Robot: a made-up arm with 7 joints. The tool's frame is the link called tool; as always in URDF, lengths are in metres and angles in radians. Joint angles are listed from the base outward.
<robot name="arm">
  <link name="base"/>
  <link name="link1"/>
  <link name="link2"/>
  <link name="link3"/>
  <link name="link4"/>
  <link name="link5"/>
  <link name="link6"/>
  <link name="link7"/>
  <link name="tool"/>
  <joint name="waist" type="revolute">
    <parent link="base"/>
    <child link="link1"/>
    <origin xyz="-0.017 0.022 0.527"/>
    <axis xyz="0 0 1"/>
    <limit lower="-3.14" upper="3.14"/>
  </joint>
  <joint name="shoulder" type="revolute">
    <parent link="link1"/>
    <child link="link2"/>
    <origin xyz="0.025 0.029 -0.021"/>
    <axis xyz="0 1 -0.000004"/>
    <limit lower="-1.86" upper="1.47"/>
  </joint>
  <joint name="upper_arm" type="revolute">
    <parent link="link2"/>
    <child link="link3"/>
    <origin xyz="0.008 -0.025 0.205"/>
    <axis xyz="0 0 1"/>
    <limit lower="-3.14" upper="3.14"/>
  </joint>
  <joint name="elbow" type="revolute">
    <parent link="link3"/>
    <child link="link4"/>
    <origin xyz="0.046 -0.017 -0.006"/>
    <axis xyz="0 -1 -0.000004"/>
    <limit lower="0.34" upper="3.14"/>
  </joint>
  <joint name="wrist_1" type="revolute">
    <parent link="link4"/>
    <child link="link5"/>
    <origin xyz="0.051 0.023 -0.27"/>
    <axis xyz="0 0.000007 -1"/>
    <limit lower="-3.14" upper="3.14"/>
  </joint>
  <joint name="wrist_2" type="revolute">
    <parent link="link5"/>
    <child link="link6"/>
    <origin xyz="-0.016 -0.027 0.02"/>
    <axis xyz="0 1 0.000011"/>
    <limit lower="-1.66" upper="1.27"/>
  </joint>
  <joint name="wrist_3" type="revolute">
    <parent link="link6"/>
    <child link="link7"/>
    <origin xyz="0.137 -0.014 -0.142"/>
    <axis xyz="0 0.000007 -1"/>
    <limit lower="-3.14" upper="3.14"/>
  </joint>
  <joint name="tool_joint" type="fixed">
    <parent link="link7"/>
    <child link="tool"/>
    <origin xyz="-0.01 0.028 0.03" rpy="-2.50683 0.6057 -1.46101"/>
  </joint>
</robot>
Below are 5 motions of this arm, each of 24 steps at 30 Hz.
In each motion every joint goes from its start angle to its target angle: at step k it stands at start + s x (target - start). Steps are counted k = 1, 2, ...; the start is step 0. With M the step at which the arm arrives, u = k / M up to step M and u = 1 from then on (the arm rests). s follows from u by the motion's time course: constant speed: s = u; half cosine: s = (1 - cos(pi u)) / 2; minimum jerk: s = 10 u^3 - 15 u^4 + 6 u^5.
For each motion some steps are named. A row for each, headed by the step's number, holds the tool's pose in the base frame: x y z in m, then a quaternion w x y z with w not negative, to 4 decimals.
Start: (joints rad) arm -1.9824 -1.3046 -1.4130 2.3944 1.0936 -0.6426 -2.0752
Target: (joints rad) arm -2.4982 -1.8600 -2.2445 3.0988 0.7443 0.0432 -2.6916
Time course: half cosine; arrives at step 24
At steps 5, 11, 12, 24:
5: 0.0279 0.5039 0.4730 0.8165 -0.4976 0.0583 0.2869
11: 0.2173 0.4637 0.3619 0.7990 -0.5956 -0.0401 0.0719
12: 0.2516 0.4449 0.3444 0.7831 -0.6177 -0.0638 0.0342
24: 0.4432 0.2428 0.2740 0.5436 -0.7798 -0.2690 -0.1554

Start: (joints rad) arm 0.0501 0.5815 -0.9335 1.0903 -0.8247 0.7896 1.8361
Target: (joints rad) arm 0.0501 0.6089 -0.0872 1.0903 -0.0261 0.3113 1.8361
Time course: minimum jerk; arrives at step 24
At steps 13, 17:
13: 0.4552 -0.1642 0.3530 0.2507 0.0948 0.8212 -0.5037
17: 0.4872 -0.0706 0.3505 0.3165 0.1467 0.8505 -0.3936

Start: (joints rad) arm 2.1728 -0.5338 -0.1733 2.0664 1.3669 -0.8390 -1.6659
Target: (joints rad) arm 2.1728 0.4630 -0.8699 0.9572 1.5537 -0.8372 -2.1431
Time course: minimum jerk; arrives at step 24
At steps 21, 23, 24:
21: 0.1472 0.2553 0.5341 0.3191 -0.8713 -0.2297 -0.2936
23: 0.1489 0.2499 0.5318 0.3019 -0.8766 -0.2290 -0.2965
24: 0.1489 0.2496 0.5317 0.3012 -0.8769 -0.2290 -0.2967

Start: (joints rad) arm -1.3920 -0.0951 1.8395 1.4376 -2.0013 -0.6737 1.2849
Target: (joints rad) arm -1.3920 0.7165 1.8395 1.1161 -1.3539 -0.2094 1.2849
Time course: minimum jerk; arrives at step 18
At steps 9, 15, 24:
9: 0.2239 0.2374 0.7471 0.8547 -0.5185 -0.0232 -0.0126
15: 0.2951 0.1503 0.7869 0.9309 -0.3040 0.2021 0.0160
24: 0.3006 0.1434 0.7869 0.9319 -0.2879 0.2195 0.0214

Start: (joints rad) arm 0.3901 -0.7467 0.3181 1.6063 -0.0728 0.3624 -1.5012
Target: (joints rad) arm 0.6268 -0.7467 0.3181 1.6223 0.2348 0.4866 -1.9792
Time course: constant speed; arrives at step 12
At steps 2, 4, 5, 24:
2: 0.0650 0.1679 1.0297 0.2740 -0.6474 -0.5101 -0.4957
4: 0.0649 0.1698 1.0288 0.2688 -0.6397 -0.5349 -0.4822
5: 0.0648 0.1710 1.0283 0.2660 -0.6350 -0.5476 -0.4755
24: 0.0618 0.1838 1.0235 0.2437 -0.5870 -0.6394 -0.4327

